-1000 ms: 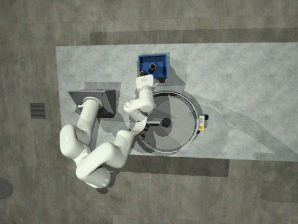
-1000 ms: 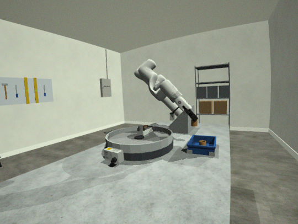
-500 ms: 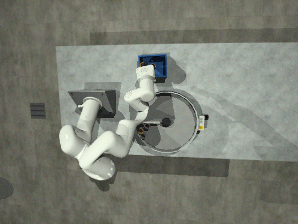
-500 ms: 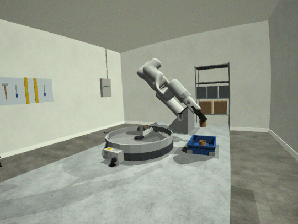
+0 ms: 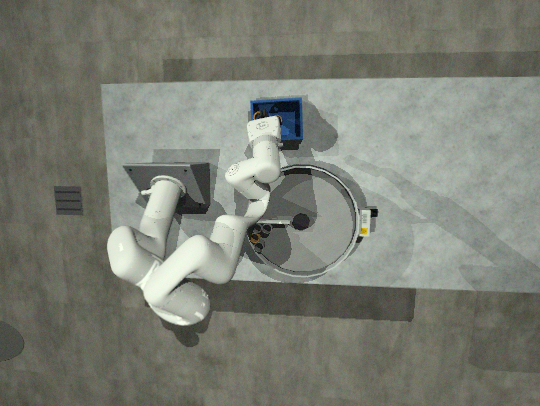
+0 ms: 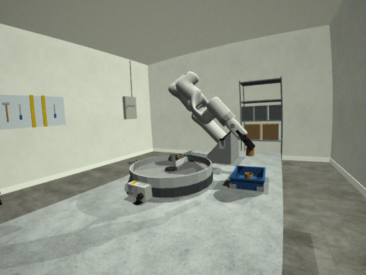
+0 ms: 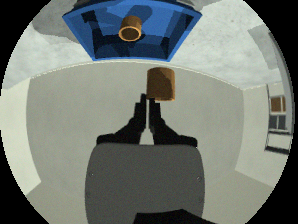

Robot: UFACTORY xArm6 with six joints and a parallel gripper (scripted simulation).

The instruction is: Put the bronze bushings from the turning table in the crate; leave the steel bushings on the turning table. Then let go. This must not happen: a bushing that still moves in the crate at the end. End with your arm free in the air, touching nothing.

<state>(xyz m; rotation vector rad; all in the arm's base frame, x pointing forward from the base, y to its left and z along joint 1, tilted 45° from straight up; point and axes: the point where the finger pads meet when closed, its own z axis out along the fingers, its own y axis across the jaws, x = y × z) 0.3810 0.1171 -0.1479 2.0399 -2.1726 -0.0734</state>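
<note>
My hand is 30 mm short of the blue crate and 150 mm above it. Also, from my hand: round turning table: 70 mm ahead, 390 mm to the right, 120 mm below.
</note>
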